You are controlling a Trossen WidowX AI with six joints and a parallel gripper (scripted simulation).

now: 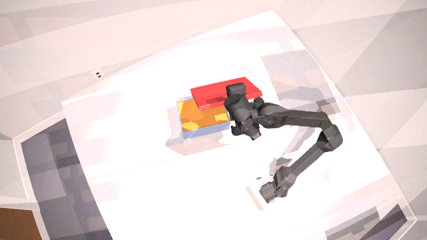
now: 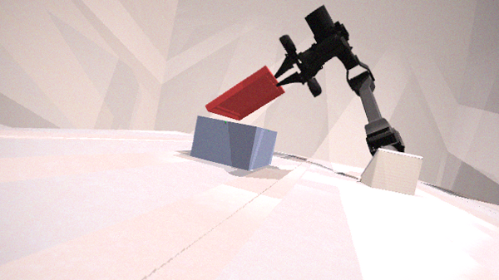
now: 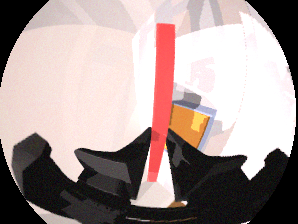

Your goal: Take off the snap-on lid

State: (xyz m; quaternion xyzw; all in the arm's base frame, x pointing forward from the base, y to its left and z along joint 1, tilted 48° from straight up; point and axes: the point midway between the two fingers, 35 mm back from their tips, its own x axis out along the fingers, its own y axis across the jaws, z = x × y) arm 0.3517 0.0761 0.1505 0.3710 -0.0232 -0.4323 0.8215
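Right now the red lid is 60 mm ahead of my gripper tip, 20 mm to the right of it and 50 mm below it. Also, from my gripper tip: blue-grey storage box 70 mm ahead, 80 mm to the left, 180 mm below.
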